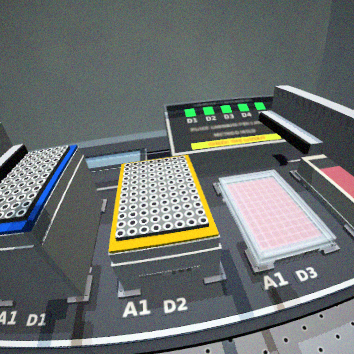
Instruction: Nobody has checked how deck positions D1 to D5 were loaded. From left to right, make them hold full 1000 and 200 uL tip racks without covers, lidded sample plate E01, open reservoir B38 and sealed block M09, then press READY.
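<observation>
A blue-rimmed tip rack stands at D1 at the left, partly cut off. A yellow-rimmed tip rack stands at D2. Both show full-looking rows of tips and no cover. A pink-welled plate with a clear rim sits at D3; its label is not visible. Part of a cream-rimmed container with a red surface shows at the right edge, right of D3; its label is not visible. D5 and the READY button cannot be made out. My gripper is open, its fingers wide apart at left and right, with nothing between them.
A dark screen at the back shows several green squares over position labels and a yellow bar with blurred text. A pale blue basin lies behind D2. The deck's white front edge line runs before a perforated surface.
</observation>
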